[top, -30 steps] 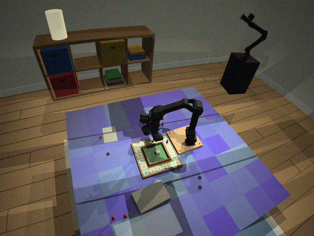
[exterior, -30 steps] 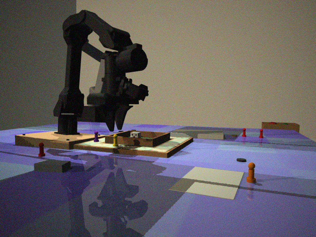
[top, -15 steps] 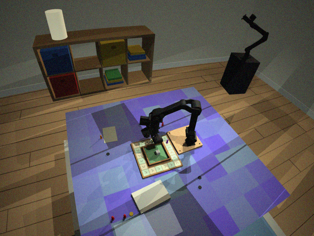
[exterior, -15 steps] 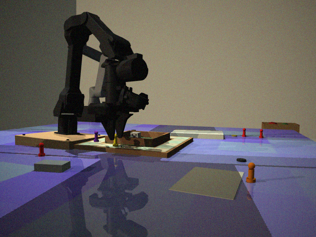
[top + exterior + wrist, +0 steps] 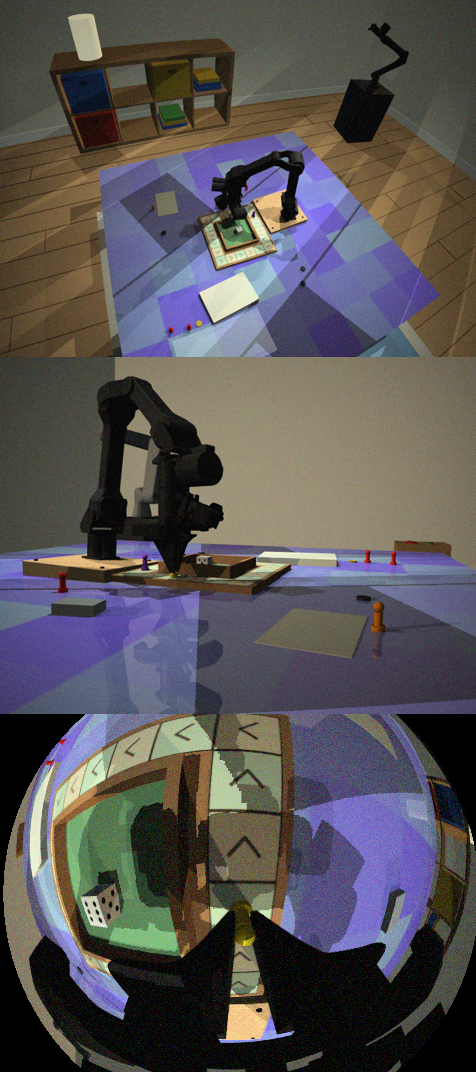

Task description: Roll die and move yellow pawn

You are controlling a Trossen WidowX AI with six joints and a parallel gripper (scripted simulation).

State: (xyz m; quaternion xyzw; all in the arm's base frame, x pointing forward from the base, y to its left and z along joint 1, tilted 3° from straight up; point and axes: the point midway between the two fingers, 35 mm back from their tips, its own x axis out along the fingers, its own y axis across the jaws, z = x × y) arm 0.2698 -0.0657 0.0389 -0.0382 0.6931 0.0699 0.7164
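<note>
Right now my gripper tip is 10 cm past the purple pawn, 3 cm to the right of it and 1 cm below it. Also, from my gripper tip: yellow pawn: 1 cm above; white die: 11 cm to the left, 1 cm behind; green-floored tray: 11 cm to the left, 1 cm below, 1 cm ahead.
</note>
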